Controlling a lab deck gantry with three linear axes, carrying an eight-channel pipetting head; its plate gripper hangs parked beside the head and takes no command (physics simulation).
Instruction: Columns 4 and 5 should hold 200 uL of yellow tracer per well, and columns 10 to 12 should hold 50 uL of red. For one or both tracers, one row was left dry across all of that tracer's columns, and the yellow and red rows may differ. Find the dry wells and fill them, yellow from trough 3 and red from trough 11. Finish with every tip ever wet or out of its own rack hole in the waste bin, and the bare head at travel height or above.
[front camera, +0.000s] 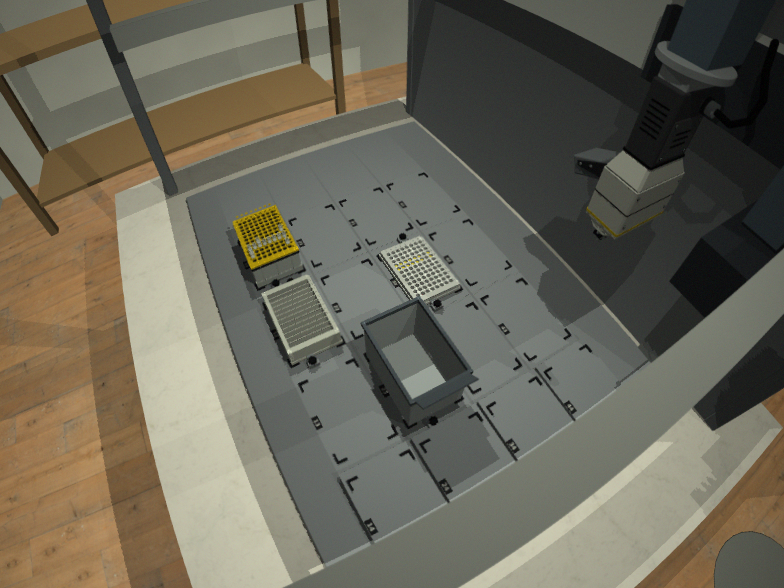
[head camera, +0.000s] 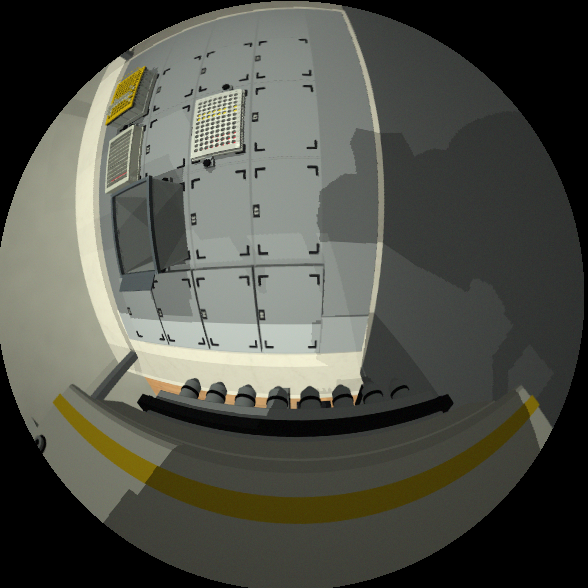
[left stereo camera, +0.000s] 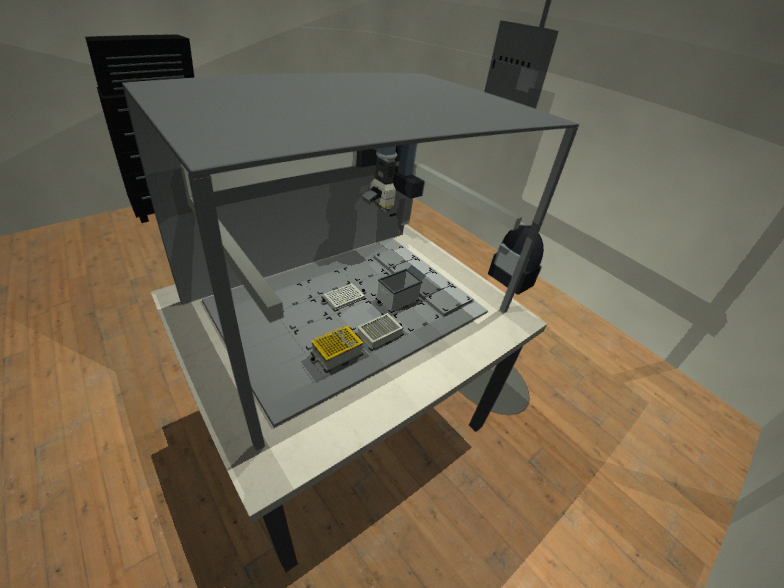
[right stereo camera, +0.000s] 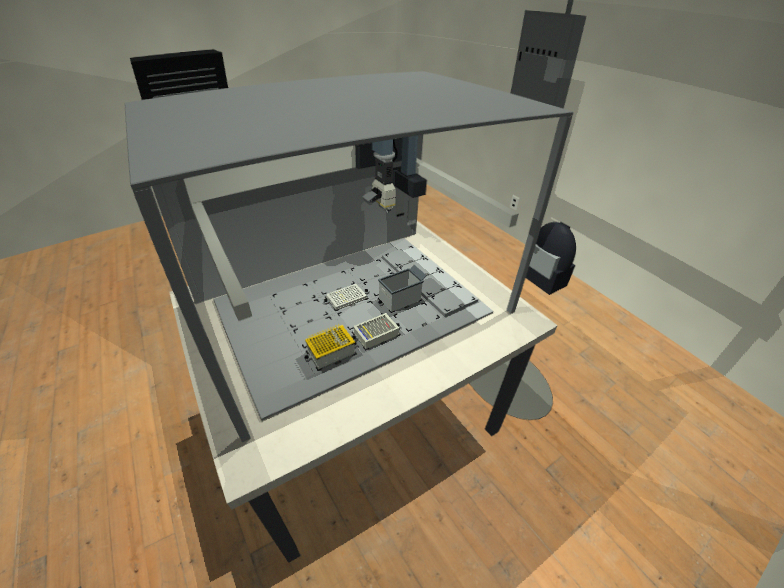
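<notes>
The eight-channel head (front camera: 636, 193) (head camera: 296, 466) (left stereo camera: 384, 193) (right stereo camera: 384, 193) hangs high at the back right of the deck; its nozzles (head camera: 276, 397) look bare in the head view. The parked plate gripper cannot be made out clearly. The white well plate (front camera: 441, 294) (head camera: 218, 153) (left stereo camera: 343, 296) (right stereo camera: 346, 295) shows yellow bands and faint red wells; the dry wells are too small to tell. The trough reservoir (front camera: 318, 350) (head camera: 117, 185) (left stereo camera: 379, 330) (right stereo camera: 376, 330) shows red near one end. The yellow tip rack (front camera: 265, 235) (head camera: 128, 95) (left stereo camera: 337, 341) (right stereo camera: 329, 340) has pale marks across several holes.
The open grey waste bin (front camera: 436, 405) (head camera: 170, 224) (left stereo camera: 389, 296) (right stereo camera: 392, 296) stands beside the reservoir and the plate, with high walls. A dark back panel (front camera: 506, 158) rises behind the deck. Frame posts (left stereo camera: 221, 303) (right stereo camera: 189, 303) stand at the table's corners.
</notes>
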